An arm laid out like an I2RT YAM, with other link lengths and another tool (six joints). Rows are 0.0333 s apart.
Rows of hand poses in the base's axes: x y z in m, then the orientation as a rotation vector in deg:
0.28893 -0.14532 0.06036 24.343 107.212 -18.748
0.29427 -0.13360 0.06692 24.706 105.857 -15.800
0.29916 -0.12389 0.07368 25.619 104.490 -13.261
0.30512 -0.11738 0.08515 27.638 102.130 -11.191
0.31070 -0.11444 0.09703 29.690 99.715 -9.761
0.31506 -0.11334 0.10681 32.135 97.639 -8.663
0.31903 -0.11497 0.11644 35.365 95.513 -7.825
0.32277 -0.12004 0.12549 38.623 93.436 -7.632
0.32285 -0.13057 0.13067 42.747 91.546 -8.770
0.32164 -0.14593 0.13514 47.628 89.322 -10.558
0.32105 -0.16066 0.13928 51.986 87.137 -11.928
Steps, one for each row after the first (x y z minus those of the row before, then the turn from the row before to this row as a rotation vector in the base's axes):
0.00534 0.01172 0.00656 1.823 -1.989 1.108
0.00489 0.00971 0.00676 1.864 -1.873 0.523
0.00596 0.00651 0.01147 1.978 -2.664 -0.586
0.00558 0.00294 0.01188 1.606 -2.537 -0.965
0.00436 0.00110 0.00978 1.712 -2.077 -1.368
0.00397 -0.00163 0.00963 2.029 -1.953 -2.050
0.00374 -0.00507 0.00905 1.687 -1.676 -2.430
0.00008 -0.01053 0.00518 1.483 -0.954 -3.691
-0.00121 -0.01536 0.00447 1.548 -0.861 -4.617
-0.00059 -0.01473 0.00414 1.514 -0.922 -4.056

